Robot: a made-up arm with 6 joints.
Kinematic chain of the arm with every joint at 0, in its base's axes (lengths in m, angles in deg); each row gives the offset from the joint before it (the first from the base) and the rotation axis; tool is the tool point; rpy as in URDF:
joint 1: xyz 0 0 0.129 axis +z
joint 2: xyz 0 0 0 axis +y
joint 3: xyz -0.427 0 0.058 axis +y
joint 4: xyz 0.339 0 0.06 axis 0.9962 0 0.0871
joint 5: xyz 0 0 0 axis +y
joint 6: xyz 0.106 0 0.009 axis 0.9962 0 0.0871
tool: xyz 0 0 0 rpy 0 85 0
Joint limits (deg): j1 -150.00..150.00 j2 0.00..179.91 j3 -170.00..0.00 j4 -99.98..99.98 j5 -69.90..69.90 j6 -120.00..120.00
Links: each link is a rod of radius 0.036 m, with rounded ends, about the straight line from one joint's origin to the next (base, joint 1, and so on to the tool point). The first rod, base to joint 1, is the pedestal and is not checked.
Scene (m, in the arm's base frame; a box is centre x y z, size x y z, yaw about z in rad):
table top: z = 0
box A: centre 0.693 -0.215 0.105 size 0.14 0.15 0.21 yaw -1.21
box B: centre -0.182 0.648 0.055 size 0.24 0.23 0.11 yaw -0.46
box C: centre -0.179 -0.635 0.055 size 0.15 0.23 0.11 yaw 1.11
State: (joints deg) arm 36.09 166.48 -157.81 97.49 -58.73 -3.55
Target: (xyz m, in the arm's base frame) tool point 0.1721 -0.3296 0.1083
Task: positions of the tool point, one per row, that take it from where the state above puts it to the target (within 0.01 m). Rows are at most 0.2 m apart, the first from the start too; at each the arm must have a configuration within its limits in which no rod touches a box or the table.
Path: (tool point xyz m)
1: 0.7418 0.3374 0.2167
2: 0.7425 0.2546 0.2650
3: 0.7233 0.1706 0.3090
4: 0.6847 0.0893 0.3465
5: 0.6284 0.0148 0.3762
6: 0.5754 -0.1389 0.2853
7: 0.4671 -0.2587 0.2072
8: 0.3237 -0.3250 0.1468
9: 0.1721 -0.3296 0.1083

